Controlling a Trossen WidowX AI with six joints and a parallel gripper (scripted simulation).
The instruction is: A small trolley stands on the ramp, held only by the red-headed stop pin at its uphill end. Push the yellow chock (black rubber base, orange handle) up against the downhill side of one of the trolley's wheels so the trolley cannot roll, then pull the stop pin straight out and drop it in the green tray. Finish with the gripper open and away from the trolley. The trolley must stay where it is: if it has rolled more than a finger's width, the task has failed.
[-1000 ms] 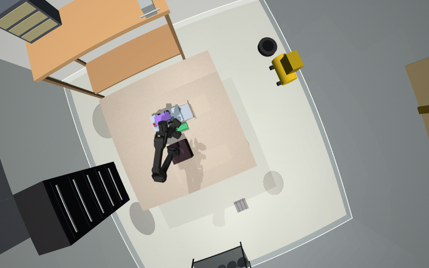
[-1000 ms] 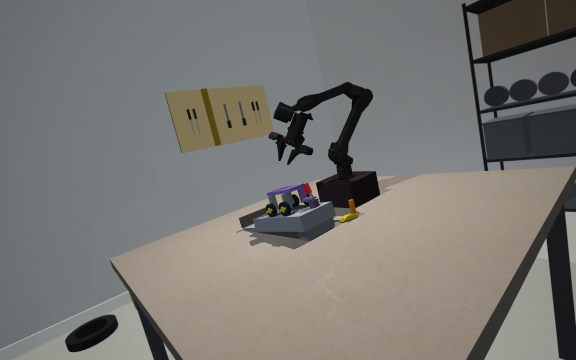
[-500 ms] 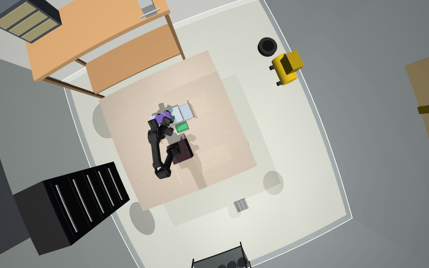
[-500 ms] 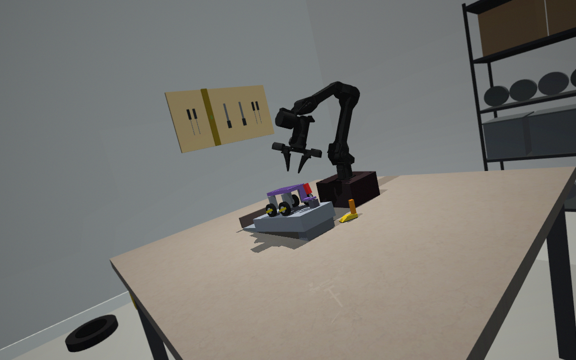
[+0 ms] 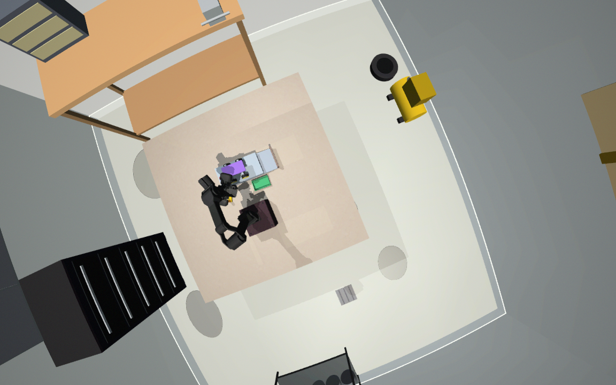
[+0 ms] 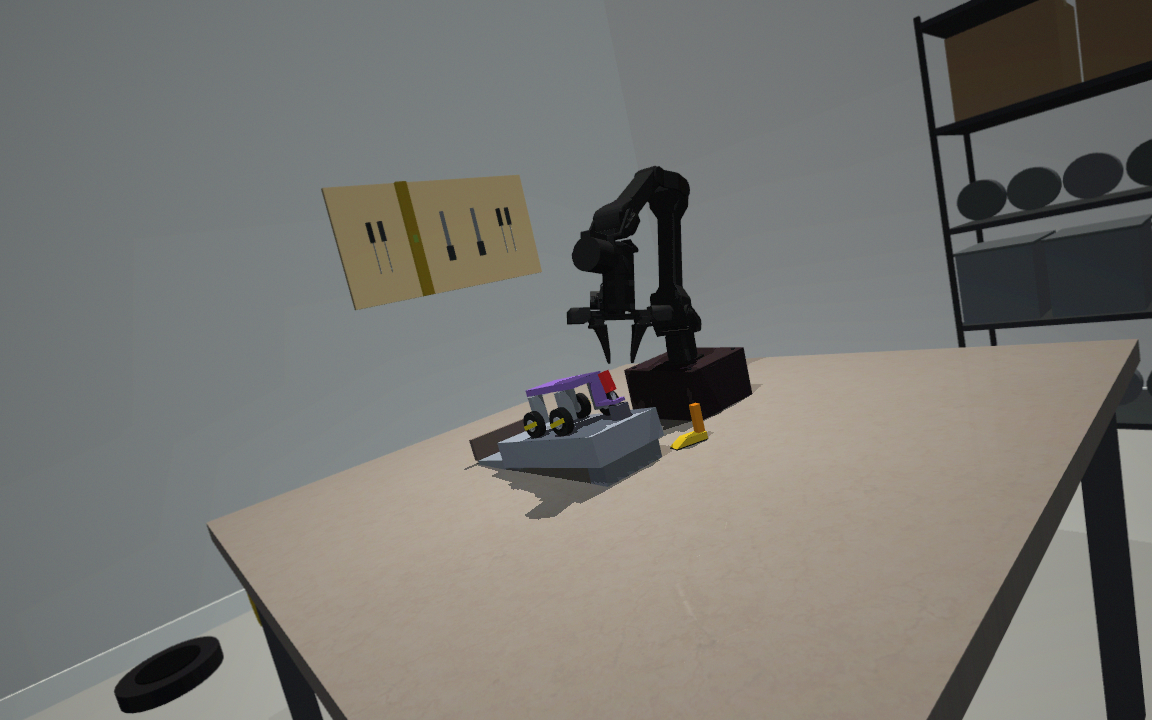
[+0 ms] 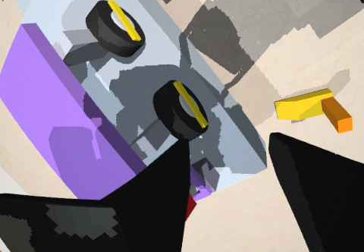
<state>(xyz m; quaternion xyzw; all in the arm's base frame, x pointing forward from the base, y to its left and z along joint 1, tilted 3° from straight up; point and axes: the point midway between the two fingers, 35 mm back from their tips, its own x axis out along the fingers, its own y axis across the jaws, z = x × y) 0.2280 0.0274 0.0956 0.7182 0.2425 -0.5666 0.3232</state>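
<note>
Right now the yellow chock is 140 mm below my gripper tip, 90 mm to the left of it and 30 mm behind it. From my gripper tip the other things lie so: grey ramp: 120 mm below, 90 mm ahead, 70 mm to the right; then purple trolley: 90 mm ahead, 60 mm to the right, 50 mm below; then red-headed stop pin: 80 mm ahead, 30 mm to the left, 30 mm below.
</note>
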